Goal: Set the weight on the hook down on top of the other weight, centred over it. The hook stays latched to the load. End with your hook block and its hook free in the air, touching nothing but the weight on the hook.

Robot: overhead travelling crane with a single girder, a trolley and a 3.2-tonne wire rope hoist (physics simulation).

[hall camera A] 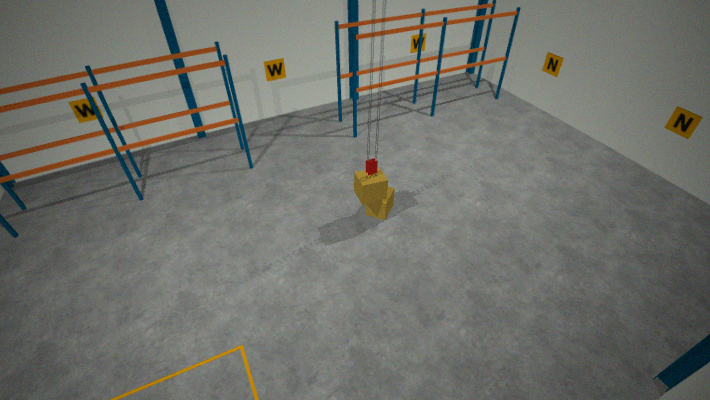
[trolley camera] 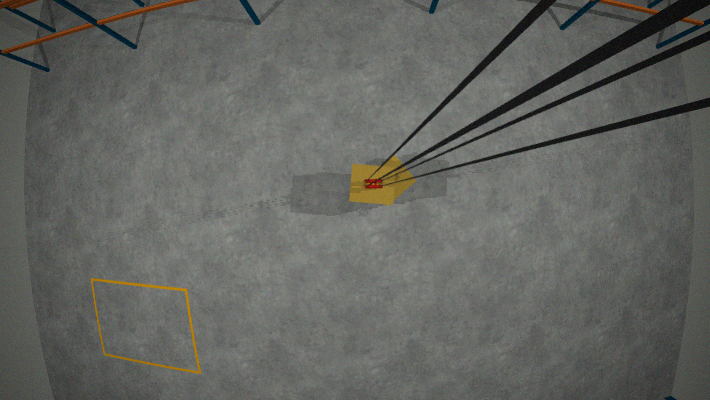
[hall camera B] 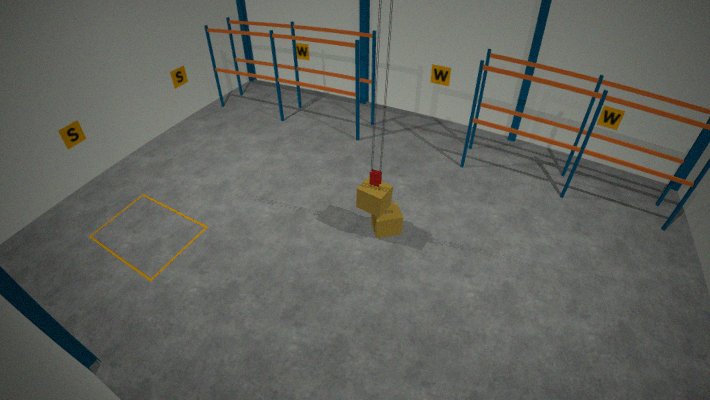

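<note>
My red hook block (hall camera A: 371, 166) (hall camera B: 375, 177) (trolley camera: 373, 183) hangs on its ropes, latched to a yellow block-shaped weight (hall camera A: 371, 188) (hall camera B: 373, 198) (trolley camera: 364, 196) right below it. The hook itself is too small to make out. The other yellow weight (hall camera A: 389, 201) (hall camera B: 389, 227) (trolley camera: 407, 180) stands on the floor, turned at an angle to the held one. The held weight is off centre over it, to the left in the trolley view, and hides part of its top. Whether the two weights touch, I cannot tell. The hook block shows above the held weight, apart from the other weight.
Blue and orange racks stand along the W wall, one rack (hall camera A: 245, 145) (hall camera B: 357, 90) at the left and another rack (hall camera A: 355, 115) (hall camera B: 467, 145) at the right. A yellow outlined square (hall camera A: 180, 371) (hall camera B: 179, 254) (trolley camera: 152, 363) is marked on the floor. Shadows lie around the weights.
</note>
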